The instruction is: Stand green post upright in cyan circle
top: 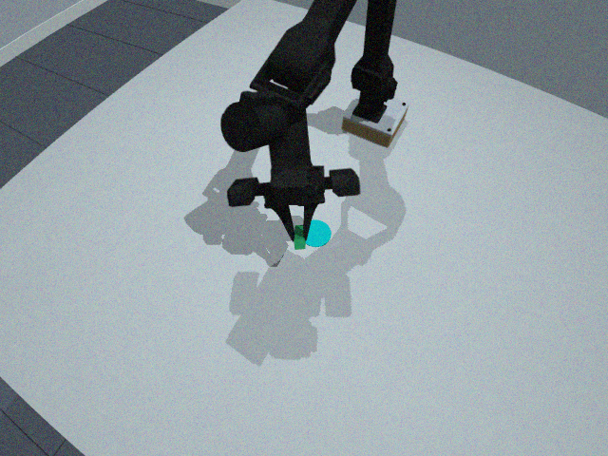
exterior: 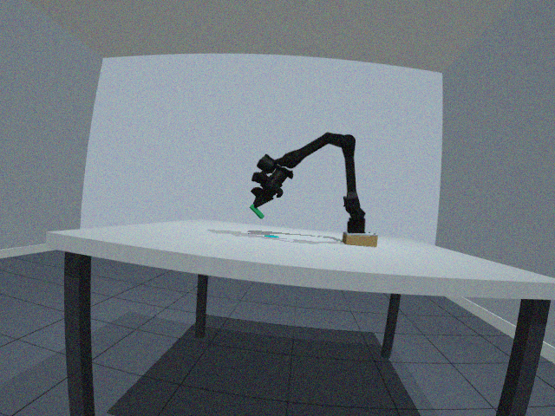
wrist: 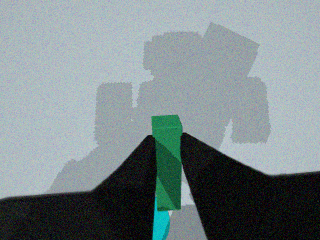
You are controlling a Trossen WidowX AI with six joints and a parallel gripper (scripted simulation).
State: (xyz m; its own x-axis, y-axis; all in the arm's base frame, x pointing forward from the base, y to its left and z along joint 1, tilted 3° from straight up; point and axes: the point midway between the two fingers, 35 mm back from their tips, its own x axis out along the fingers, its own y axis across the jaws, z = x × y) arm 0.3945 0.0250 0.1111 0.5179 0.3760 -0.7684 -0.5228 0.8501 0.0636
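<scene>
My gripper tip is 110 mm above the cyan circle, 80 mm past it and 10 mm to the left of it. From my gripper tip the other things lie so: green post: 10 mm to the right, 10 mm below, 10 mm behind.
</scene>
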